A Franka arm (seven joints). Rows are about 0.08 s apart.
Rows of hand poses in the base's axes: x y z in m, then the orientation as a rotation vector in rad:
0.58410 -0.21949 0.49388 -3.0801 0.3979 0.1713
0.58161 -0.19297 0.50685 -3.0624 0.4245 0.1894
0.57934 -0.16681 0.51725 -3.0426 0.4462 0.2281
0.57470 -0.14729 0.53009 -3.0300 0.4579 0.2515
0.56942 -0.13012 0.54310 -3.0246 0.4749 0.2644
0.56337 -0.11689 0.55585 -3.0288 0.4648 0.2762
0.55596 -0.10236 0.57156 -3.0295 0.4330 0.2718
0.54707 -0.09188 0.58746 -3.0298 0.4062 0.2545
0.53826 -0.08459 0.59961 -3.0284 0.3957 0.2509
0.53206 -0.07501 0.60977 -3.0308 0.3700 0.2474
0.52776 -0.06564 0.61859 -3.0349 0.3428 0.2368
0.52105 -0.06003 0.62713 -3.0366 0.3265 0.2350
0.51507 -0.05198 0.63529 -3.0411 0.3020 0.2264
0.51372 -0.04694 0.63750 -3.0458 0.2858 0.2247
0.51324 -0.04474 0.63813 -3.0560 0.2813 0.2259
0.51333 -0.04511 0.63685 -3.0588 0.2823 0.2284
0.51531 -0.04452 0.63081 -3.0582 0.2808 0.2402
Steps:
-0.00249 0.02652 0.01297 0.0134 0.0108 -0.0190
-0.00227 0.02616 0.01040 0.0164 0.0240 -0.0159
-0.00464 0.01952 0.01284 0.0105 0.0146 -0.0089
-0.00528 0.01717 0.01301 0.0021 0.0087 -0.0113
-0.00605 0.01323 0.01275 -0.0018 0.0076 0.0074
-0.00741 0.01453 0.01571 0.0056 -0.0042 0.0200
-0.00889 0.01048 0.01590 0.0046 -0.0124 0.0164
-0.00881 0.00729 0.01215 0.0032 -0.0029 0.0063
-0.00620 0.00958 0.01016 0.0021 -0.0032 0.0166
-0.00430 0.00937 0.00882 0.0004 -0.0077 0.0176
-0.00671 0.00561 0.00854 0.0009 -0.0017 0.0106
-0.00598 0.00805 0.00816 -0.0007 -0.0063 0.0160
-0.00135 0.00504 0.00221 -0.0023 -0.0014 0.0109
-0.00048 0.00220 0.00063 -0.0095 0.0011 0.0042
0.00009 -0.00037 -0.00128 -0.0029 0.0018 -0.0002
0.00198 0.00059 -0.00604 0.0006 0.0076 0.0012

